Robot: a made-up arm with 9 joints. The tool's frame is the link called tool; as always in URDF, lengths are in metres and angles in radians. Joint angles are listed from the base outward.
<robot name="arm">
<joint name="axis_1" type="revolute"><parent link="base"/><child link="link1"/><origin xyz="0.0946 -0.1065 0.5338" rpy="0 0 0"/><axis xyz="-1 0 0"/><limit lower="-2.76" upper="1.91"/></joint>
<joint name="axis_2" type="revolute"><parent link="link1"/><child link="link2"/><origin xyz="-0.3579 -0.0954 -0.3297" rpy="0 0 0"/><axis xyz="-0.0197 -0.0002 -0.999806"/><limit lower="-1.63" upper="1.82"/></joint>
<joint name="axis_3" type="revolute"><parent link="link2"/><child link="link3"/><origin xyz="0.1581 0.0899 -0.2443" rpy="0 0 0"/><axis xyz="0.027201 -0.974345 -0.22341"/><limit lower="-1.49" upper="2.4"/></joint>
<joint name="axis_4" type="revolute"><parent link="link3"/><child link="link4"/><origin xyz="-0.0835 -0.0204 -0.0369" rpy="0 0 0"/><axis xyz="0 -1 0"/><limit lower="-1.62" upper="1.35"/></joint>
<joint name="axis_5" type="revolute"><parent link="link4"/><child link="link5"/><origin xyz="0.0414 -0.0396 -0.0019" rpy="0 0 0"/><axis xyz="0.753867 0.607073 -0.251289"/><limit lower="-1.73" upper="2.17"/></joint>
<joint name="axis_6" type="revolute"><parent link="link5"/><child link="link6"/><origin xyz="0.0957 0.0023 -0.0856" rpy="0 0 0"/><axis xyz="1 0 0"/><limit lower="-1.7" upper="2.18"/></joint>
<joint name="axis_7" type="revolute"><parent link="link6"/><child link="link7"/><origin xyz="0.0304 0.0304 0.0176" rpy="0 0 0"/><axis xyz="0 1 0"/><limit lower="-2.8" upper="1.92"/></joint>
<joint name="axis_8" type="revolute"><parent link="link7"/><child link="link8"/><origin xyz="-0.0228 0.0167 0.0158" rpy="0 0 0"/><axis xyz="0 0 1"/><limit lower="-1.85" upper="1.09"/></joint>
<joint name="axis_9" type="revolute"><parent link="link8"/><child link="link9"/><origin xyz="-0.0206 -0.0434 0.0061" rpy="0 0 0"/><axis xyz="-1 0 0"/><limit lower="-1.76" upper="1.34"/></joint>
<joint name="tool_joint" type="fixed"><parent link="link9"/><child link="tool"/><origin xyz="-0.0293 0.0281 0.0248" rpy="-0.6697 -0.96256 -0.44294"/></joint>
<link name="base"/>
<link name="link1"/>
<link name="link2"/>
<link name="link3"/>
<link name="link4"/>
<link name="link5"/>
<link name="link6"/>
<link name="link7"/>
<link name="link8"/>
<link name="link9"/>
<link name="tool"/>
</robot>
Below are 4 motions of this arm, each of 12 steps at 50 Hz.
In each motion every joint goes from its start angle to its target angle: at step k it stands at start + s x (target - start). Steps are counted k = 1, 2, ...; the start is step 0. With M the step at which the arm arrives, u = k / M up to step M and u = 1 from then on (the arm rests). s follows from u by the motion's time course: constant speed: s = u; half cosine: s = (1 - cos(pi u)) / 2; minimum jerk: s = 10 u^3 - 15 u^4 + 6 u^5.
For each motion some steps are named. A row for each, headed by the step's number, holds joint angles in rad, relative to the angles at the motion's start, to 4 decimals.
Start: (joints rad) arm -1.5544 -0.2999 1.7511 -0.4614 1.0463 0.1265 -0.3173 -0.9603 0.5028
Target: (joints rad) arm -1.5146 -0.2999 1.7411 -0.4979 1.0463 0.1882 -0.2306 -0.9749 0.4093
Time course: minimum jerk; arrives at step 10
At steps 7, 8, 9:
7: 0.0333 0.0000 -0.0084 -0.0305 0.0000 0.0516 0.0726 -0.0122 -0.0783
8: 0.0375 0.0000 -0.0094 -0.0344 0.0000 0.0581 0.0817 -0.0138 -0.0881
9: 0.0395 0.0000 -0.0099 -0.0362 0.0000 0.0612 0.0860 -0.0145 -0.0927

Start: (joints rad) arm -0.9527 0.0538 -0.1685 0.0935 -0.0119 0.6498 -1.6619 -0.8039 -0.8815
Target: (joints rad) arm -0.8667 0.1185 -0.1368 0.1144 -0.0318 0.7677 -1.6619 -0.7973 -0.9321
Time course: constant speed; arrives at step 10
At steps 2, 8, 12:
2: 0.0172 0.0129 0.0063 0.0042 -0.0040 0.0236 0.0000 0.0013 -0.0101
8: 0.0688 0.0518 0.0254 0.0167 -0.0159 0.0943 0.0000 0.0053 -0.0405
12: 0.0860 0.0647 0.0317 0.0209 -0.0199 0.1179 0.0000 0.0066 -0.0506

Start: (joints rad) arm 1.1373 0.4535 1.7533 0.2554 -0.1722 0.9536 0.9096 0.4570 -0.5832
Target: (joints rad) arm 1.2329 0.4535 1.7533 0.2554 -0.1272 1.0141 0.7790 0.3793 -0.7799
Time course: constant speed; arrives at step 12
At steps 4, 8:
4: 0.0319 0.0000 0.0000 0.0000 0.0150 0.0202 -0.0435 -0.0259 -0.0656
8: 0.0637 0.0000 0.0000 0.0000 0.0300 0.0403 -0.0871 -0.0518 -0.1311

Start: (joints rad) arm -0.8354 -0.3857 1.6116 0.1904 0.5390 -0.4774 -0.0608 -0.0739 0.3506
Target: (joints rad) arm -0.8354 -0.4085 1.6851 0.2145 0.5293 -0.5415 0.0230 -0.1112 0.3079
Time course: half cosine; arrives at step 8
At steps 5, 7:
5: 0.0000 -0.0158 0.0508 0.0167 -0.0067 -0.0443 0.0579 -0.0258 -0.0295
7: 0.0000 -0.0219 0.0707 0.0232 -0.0093 -0.0617 0.0806 -0.0359 -0.0411

